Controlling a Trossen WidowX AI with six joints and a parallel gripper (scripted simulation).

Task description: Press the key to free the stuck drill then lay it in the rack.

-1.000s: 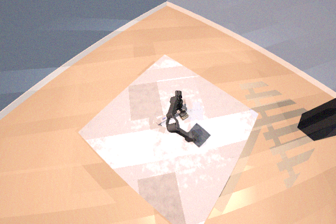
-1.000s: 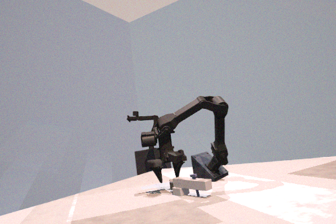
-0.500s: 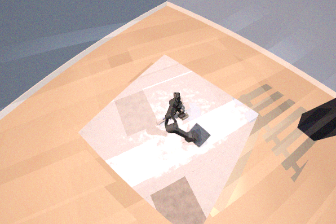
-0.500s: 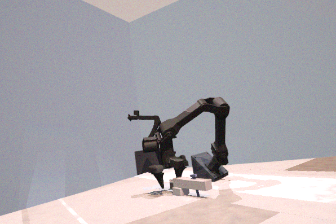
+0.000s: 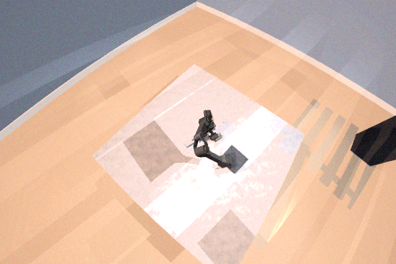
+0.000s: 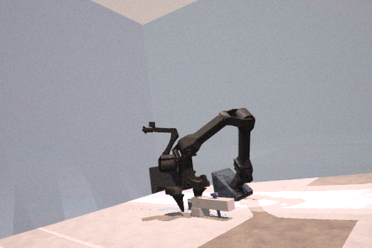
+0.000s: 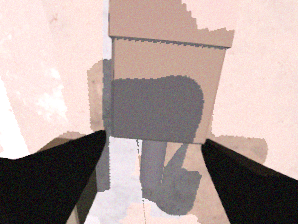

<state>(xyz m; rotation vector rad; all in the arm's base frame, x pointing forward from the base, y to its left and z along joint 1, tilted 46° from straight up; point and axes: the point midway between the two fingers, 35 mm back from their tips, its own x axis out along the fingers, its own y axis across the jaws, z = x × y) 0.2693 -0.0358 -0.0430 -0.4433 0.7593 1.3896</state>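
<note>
Right now the yellow drill is 1 cm ahead of my gripper tip, 5 cm to the left of it and 3 cm above it. The rest, counted from my gripper tip: pale block 2 cm ahead, 11 cm to the left, 2 cm above; then brown block 9 cm behind, 3 cm to the right; then purple key 3 cm ahead, 14 cm to the left, 3 cm above.
</note>
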